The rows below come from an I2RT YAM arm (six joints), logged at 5 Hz.
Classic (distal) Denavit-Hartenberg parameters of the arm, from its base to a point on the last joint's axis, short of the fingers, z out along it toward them. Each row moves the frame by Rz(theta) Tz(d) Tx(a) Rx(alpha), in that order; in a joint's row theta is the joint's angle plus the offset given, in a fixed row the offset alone. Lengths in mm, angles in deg.
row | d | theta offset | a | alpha
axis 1 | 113.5 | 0 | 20 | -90
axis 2 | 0 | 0 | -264 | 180
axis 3 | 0 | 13.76 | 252.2 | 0
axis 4 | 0 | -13.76 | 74 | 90
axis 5 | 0 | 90 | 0 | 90
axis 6 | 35.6 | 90 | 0 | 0
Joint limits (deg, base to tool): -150..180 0..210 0..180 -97..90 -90..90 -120..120
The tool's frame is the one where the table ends.
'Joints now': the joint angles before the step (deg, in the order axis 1, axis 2, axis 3, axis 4, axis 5, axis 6). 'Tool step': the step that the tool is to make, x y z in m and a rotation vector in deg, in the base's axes. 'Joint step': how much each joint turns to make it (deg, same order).
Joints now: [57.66 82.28 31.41 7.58 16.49 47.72]
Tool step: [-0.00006 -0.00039 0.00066 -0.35 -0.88 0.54]
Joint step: [0.00 -0.23 -0.20 0.46 0.24 -1.10]
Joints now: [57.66 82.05 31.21 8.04 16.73 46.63]
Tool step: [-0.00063 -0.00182 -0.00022 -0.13 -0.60 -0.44]
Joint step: [0.00 -0.39 -0.51 0.36 0.71 -0.13]
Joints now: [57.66 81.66 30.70 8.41 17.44 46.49]
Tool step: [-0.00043 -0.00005 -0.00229 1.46 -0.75 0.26]
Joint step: [0.04 0.29 -1.08 3.02 -0.26 -0.04]
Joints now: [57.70 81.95 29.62 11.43 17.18 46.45]
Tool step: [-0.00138 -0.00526 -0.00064 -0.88 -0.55 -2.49]
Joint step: [-0.04 -0.99 -0.76 -0.98 2.46 0.96]
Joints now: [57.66 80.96 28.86 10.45 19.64 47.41]
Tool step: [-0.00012 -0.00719 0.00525 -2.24 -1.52 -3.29]
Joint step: [-0.35 -2.22 0.07 -3.41 3.85 0.15]
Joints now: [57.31 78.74 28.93 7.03 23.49 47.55]
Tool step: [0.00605 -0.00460 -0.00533 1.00 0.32 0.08]
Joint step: [-2.01 0.83 -1.19 3.00 -2.10 -0.86]
